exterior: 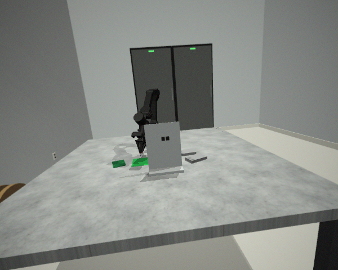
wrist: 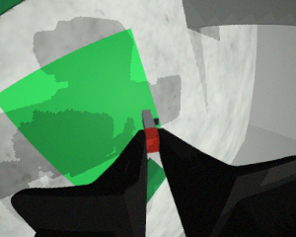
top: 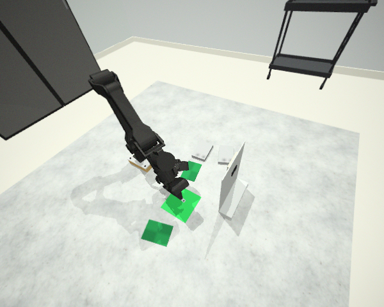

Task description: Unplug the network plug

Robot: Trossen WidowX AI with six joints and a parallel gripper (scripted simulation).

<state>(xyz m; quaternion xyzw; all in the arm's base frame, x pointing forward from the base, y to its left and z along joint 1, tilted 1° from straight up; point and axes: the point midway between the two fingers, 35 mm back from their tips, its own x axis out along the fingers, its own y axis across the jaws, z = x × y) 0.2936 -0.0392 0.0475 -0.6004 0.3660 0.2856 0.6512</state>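
Right now my gripper tip is 1 cm past the green marked square and 5 cm above it. Round my gripper tip: white upright panel (12 cm ahead, 16 cm to the left, 5 cm above).
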